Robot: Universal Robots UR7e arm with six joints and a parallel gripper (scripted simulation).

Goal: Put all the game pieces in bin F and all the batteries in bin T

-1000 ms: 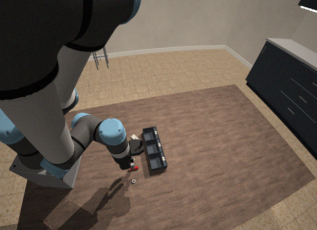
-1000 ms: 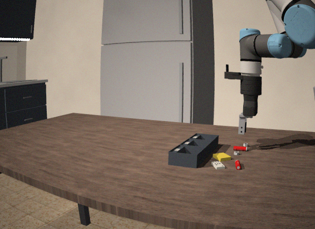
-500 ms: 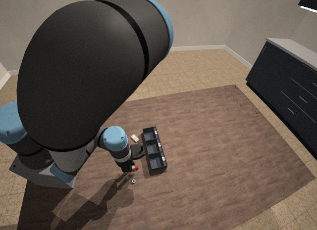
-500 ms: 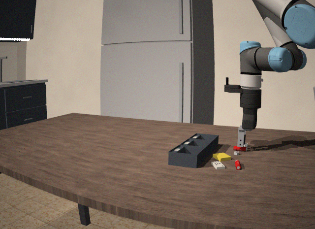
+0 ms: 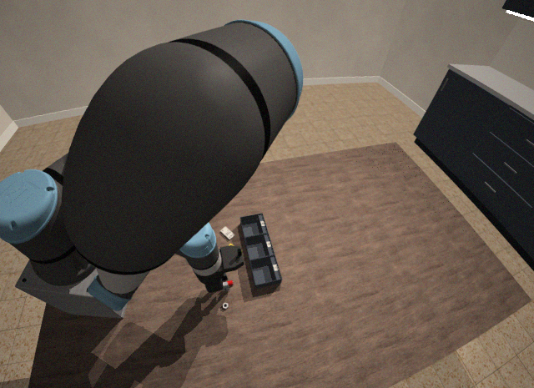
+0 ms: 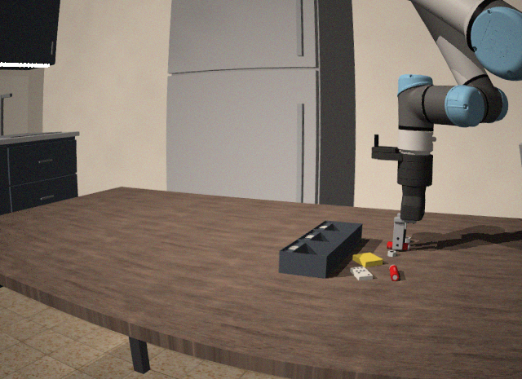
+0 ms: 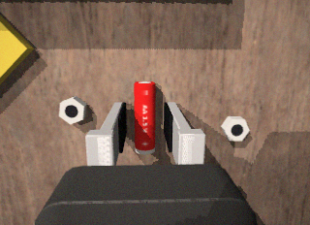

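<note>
The battery is 2 cm below my hand. Round my hand: white domino (5 cm ahead, 18 cm to the left, 2 cm below); then dark three-compartment bin (14 cm ahead, 8 cm to the left); then yellow block (5 cm ahead, 10 cm to the left, 2 cm below).
</note>
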